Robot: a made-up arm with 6 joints.
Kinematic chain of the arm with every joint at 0, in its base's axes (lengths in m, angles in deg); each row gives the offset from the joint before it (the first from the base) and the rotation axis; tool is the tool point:
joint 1: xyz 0 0 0.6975 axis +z
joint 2: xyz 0.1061 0 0 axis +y
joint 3: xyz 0 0 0.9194 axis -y
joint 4: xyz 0 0 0.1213 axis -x
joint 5: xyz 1.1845 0 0 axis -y
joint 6: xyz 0.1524 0 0 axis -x
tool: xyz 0 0 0
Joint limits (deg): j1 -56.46..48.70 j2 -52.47..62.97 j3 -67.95..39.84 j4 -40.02..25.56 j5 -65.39..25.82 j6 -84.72..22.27
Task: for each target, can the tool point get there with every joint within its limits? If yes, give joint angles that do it. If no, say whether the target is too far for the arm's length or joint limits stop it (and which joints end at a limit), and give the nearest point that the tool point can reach.
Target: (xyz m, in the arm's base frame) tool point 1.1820 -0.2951 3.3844
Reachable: no: too far | nearest point 0.8857 -0.2211 2.6465 | short by 0.799 m
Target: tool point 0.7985 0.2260 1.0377
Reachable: yes | joints 16.13 -36.40 -57.01 5.57 -18.73 8.26
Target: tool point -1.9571 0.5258 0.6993
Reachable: no: joint limits stop it (at a limit: joint 1, joint 2, joint 3, joint 4, joint 5) | nearest point 0.0117 0.1483 0.1624 | short by 2.075 m
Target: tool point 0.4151 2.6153 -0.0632
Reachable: no: too far | nearest point 1.1673 1.4565 0.2724 | short by 1.422 m
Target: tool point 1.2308 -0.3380 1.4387
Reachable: yes | joints -16.75 -9.20 -19.52 -32.30 -22.40 -63.38
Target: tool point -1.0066 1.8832 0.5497
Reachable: no: joint limits stop it (at a limit: joint 1, joint 4, joint 5) | nearest point 0.4283 0.6226 0.5497 | short by 1.910 m
